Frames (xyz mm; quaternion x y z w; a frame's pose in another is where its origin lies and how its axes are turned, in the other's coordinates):
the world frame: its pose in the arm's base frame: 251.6 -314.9 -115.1 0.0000 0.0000 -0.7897 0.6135
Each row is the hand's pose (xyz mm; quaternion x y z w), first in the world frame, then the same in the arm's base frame.
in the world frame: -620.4 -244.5 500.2 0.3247 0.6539 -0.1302 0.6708
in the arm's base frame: 168.1 346.7 385.1 0.7156 0.1448 -0.6096 0.3087
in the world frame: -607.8 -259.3 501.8 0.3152 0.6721 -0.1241 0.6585
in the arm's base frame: 150.6 338.1 386.7 0.7241 0.1634 -0.5961 0.3060
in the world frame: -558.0 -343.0 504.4 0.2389 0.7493 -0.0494 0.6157
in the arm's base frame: 57.2 310.6 389.3 0.7383 0.2710 -0.5165 0.3387
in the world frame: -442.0 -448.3 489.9 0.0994 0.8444 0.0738 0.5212
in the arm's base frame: -73.5 224.2 374.8 0.7278 0.4395 -0.3663 0.3780
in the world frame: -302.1 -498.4 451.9 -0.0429 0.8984 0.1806 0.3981
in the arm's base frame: -156.6 101.0 336.8 0.6831 0.5850 -0.2036 0.3868
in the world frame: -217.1 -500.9 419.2 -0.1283 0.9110 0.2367 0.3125
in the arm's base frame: -180.1 19.3 304.1 0.6407 0.6602 -0.1016 0.3786
